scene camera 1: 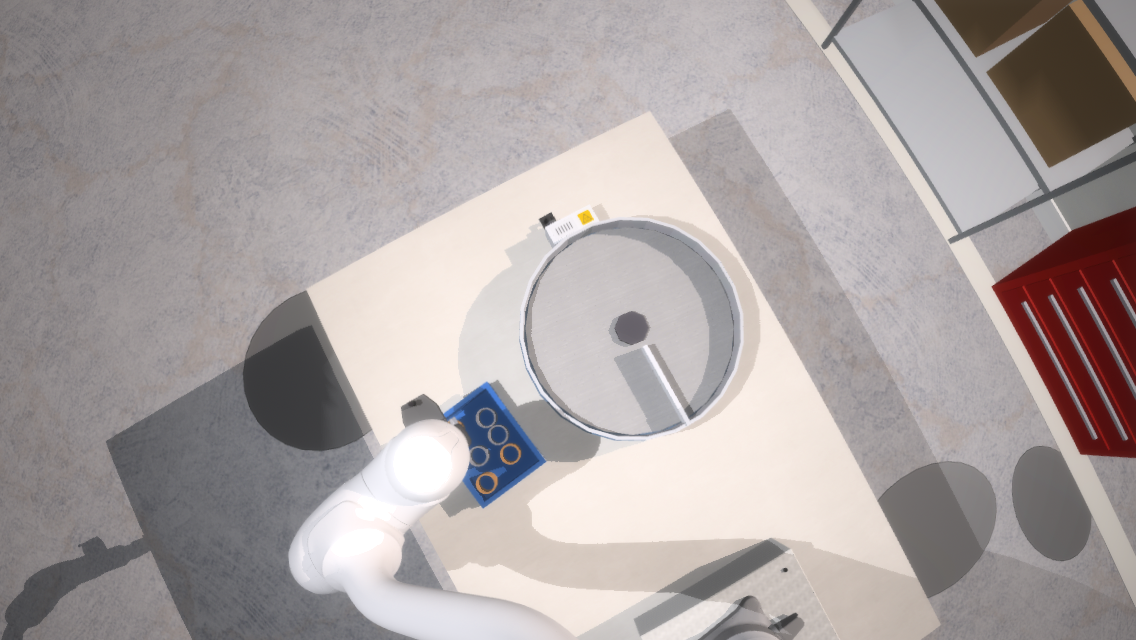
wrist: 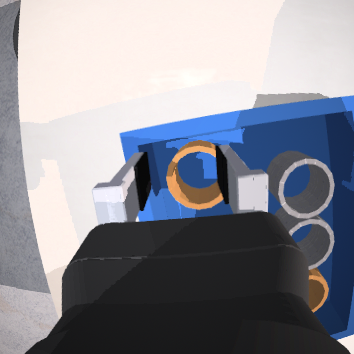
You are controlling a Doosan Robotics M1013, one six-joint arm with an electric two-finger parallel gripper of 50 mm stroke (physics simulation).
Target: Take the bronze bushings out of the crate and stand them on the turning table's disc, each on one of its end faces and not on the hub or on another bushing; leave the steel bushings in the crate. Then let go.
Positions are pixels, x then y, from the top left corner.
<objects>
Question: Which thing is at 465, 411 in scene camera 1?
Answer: A blue crate.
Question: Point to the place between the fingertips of my gripper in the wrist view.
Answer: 182, 166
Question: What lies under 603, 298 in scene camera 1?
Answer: A turning table disc.
</objects>
